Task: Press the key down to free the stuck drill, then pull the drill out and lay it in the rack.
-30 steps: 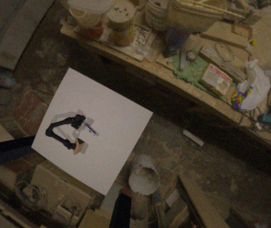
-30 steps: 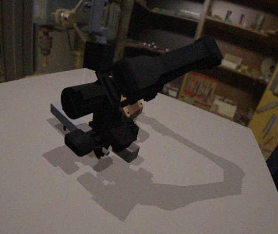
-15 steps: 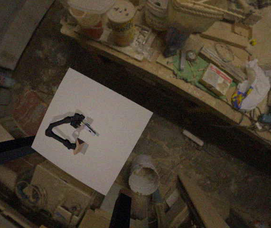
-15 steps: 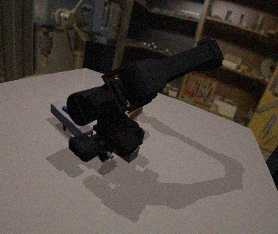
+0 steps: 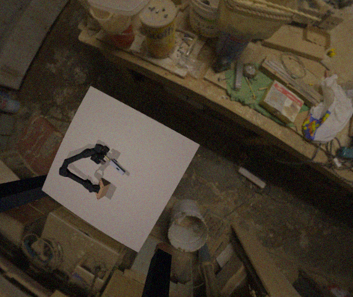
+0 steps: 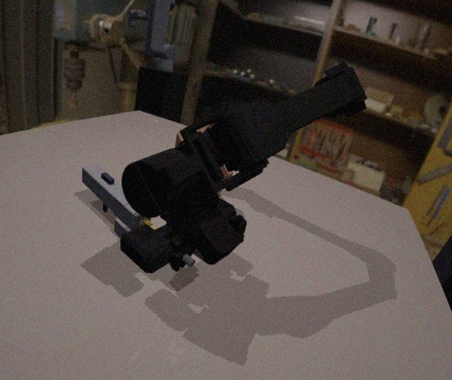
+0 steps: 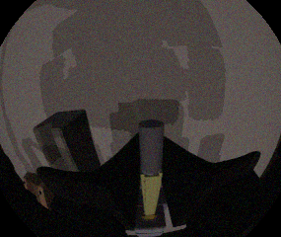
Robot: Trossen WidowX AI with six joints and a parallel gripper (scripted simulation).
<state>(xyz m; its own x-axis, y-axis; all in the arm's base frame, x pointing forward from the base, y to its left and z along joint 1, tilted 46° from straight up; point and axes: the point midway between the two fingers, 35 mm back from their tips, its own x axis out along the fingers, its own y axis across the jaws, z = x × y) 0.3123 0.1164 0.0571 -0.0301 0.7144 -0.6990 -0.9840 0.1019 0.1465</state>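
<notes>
My gripper tip is 40 mm to the left of the drill, 40 mm below it and 10 mm past it. Also, from my gripper tip: grey housing: 170 mm to the right, 40 mm above, 30 mm behind; then dark key: 200 mm to the right, 40 mm behind, 40 mm above.
</notes>
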